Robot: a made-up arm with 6 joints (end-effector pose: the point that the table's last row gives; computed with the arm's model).
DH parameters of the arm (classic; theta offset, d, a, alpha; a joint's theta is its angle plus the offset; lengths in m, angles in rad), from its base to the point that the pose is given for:
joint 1: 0 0.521 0.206 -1.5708
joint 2: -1.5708 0 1.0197 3.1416
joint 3: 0 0 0.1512 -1.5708
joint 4: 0 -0.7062 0 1.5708
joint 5: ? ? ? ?
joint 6: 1.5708 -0.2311 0 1.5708
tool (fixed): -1.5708 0 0 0
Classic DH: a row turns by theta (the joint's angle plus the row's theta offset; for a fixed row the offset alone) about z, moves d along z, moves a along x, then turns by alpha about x.
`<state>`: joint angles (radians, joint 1 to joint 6).
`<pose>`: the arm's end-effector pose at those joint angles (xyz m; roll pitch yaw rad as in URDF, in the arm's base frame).
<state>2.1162 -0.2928 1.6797 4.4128 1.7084 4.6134</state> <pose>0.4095 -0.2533 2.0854 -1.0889 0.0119 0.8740</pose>
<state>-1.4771 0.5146 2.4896 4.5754 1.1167 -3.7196</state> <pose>-0.1789 -0.2954 2.1028 1.0299 -0.4685 -3.1148</pose>
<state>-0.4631 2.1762 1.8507 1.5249 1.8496 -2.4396</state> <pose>1.6245 -0.5631 -0.1119 1.1714 -0.1302 1.3591</pose>
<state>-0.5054 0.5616 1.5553 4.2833 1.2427 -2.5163</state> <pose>0.8876 -0.7185 2.0712 -1.1453 -0.0552 -1.5449</pose>
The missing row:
joint 5: 0 0 0 -1.5708
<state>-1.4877 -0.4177 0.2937 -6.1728 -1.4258 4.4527</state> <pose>0.0083 -0.4029 1.8783 1.7204 0.7084 -1.6317</pose>
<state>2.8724 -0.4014 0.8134 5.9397 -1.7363 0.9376</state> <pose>-0.1167 -0.0474 2.0638 -0.8036 0.4985 -3.0229</pose>
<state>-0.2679 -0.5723 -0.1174 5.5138 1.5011 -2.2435</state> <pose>0.1151 -0.1979 1.9802 -1.9071 -0.7400 -2.1874</pose>
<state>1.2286 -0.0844 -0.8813 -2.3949 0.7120 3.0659</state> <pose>0.3532 0.6860 0.9351 -1.6599 1.0687 0.0550</pose>
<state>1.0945 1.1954 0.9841 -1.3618 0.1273 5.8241</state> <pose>0.9894 1.8552 0.8525 1.7960 0.1833 0.9679</pose>
